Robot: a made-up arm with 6 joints.
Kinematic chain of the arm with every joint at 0, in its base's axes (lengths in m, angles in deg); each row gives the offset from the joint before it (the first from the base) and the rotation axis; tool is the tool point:
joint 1: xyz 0 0 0.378 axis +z
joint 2: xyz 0 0 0 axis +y
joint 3: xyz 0 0 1.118 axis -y
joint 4: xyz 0 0 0 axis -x
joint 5: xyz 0.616 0 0 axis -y
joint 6: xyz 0 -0.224 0 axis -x
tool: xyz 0 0 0
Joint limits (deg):
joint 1: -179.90..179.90
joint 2: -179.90..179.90
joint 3: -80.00..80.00
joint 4: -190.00..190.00
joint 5: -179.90..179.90
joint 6: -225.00..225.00
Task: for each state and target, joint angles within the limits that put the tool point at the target. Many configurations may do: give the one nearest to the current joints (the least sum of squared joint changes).
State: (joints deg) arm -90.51 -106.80 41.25 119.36 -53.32 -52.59
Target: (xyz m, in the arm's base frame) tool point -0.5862 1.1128 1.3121
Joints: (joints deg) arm -57.40 -73.76 14.62 118.16 -53.32 -52.59
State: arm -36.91 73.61 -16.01 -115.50 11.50 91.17
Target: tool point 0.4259 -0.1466 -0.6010
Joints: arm -31.96 121.54 -2.99 -116.82 11.50 91.17
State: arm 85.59 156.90 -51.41 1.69 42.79 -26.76
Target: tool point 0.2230 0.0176 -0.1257
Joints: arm 78.88 165.47 -78.00 -15.91 42.79 -26.76
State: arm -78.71 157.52 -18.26 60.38 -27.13 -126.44
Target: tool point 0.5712 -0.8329 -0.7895
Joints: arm -51.01 117.55 10.17 69.04 -27.13 -126.44
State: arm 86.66 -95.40 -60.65 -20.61 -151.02 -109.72
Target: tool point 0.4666 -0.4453 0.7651
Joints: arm 116.62 -88.06 -48.74 -13.71 -151.02 -109.72
